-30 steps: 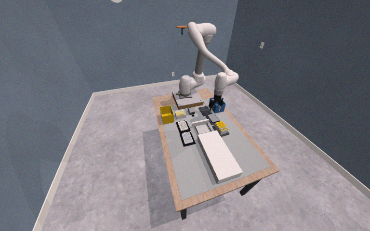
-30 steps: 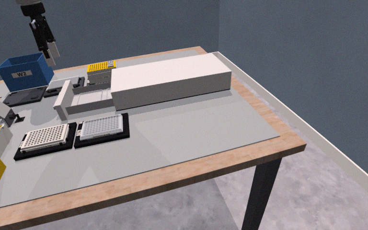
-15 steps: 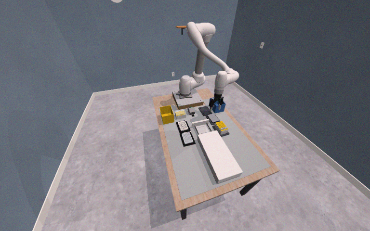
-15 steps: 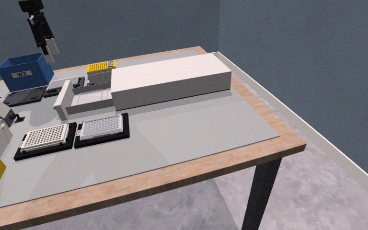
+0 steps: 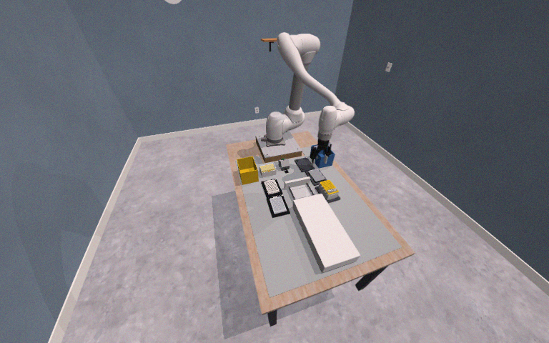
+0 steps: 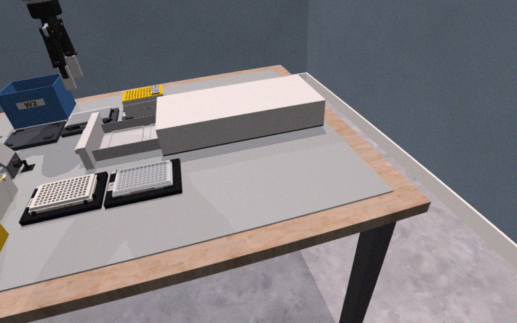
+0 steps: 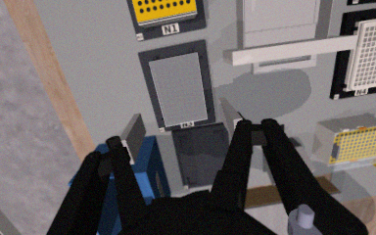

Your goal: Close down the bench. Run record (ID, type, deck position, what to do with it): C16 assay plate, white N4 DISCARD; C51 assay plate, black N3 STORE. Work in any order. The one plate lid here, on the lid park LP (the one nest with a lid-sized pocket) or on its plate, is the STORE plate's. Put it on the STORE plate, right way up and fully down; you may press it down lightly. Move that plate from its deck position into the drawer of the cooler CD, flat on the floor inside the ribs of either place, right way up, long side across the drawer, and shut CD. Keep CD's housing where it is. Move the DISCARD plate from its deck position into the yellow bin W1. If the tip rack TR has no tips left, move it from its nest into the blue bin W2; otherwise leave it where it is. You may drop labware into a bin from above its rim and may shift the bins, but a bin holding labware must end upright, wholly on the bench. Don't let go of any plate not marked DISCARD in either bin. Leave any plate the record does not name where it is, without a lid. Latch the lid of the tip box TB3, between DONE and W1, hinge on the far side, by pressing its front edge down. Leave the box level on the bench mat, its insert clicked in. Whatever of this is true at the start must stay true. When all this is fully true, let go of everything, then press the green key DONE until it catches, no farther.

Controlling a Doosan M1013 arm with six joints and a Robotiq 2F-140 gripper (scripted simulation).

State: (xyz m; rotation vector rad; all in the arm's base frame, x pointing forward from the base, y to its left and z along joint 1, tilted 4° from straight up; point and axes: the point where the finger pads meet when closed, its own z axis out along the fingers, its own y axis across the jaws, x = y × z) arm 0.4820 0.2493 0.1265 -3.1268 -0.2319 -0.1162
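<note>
Now: the grey plate lid 14 cm below my hand. From my hand the other things lie so: blue bin W2 (20 cm behind, 12 cm below, 11 cm to the left); then black plate (14 cm below); then yellow tip rack TR (17 cm ahead, 11 cm below, 1 cm to the left).
</note>
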